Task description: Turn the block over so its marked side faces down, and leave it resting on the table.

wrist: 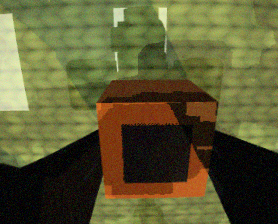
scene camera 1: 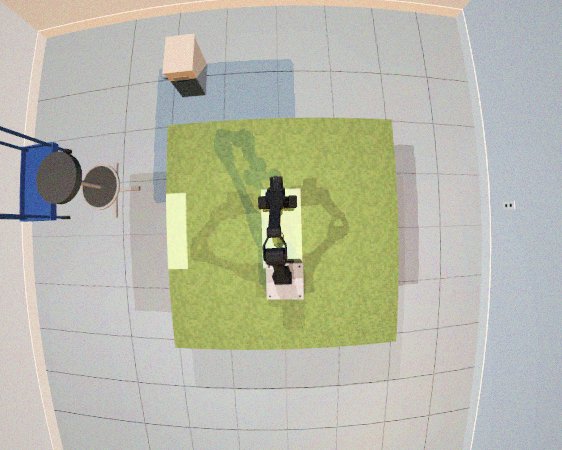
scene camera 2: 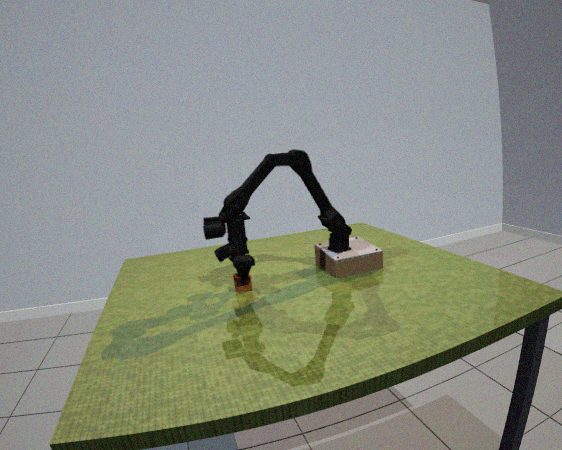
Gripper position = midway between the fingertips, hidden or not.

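Observation:
My gripper (scene camera 2: 242, 280), in sight. Gripper (wrist: 153, 136), visible too.

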